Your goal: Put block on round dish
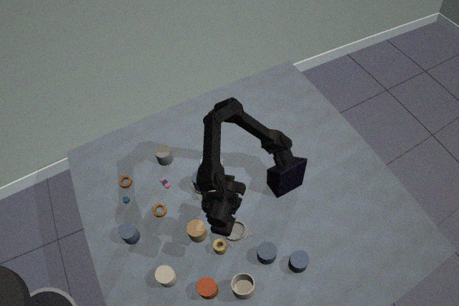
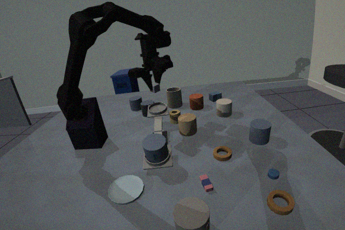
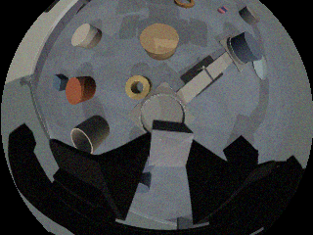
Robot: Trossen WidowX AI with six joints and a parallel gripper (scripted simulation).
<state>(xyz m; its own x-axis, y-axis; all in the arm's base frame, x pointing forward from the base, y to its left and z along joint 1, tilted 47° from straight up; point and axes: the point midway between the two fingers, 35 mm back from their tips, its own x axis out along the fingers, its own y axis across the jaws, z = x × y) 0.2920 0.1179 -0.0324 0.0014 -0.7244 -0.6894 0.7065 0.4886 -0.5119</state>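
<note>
The blue-grey cup is 27 cm to the right of my gripper tip, 11 cm below it and 1 cm ahead of it. Round my gripper tip: balance (13 cm below, 11 cm to the right); grey block (1 cm above); tan cylinder (13 cm below, 11 cm ahead, 6 cm to the right).
</note>
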